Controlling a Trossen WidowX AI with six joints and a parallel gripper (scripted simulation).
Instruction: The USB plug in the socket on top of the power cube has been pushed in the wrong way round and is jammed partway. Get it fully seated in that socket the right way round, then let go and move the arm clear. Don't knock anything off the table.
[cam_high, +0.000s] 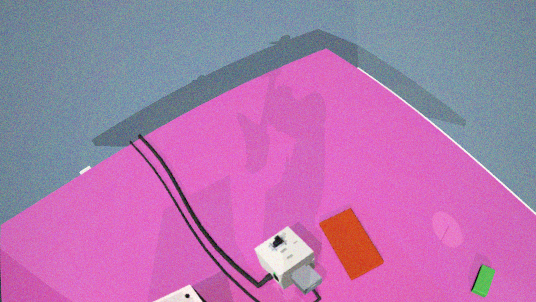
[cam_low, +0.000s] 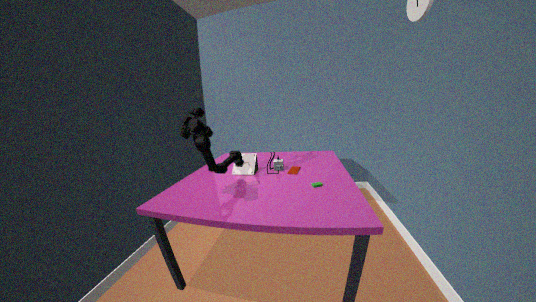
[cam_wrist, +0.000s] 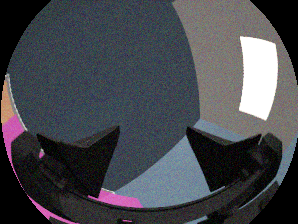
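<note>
My gripper tip is 520 mm to the right of the dark USB plug, 440 mm short of it and 400 mm above it. Also, from my gripper tip: small green block: 750 mm ahead, 480 mm below, 210 mm to the left; flat orange-red block: 570 mm ahead, 490 mm below, 480 mm to the left.
</note>
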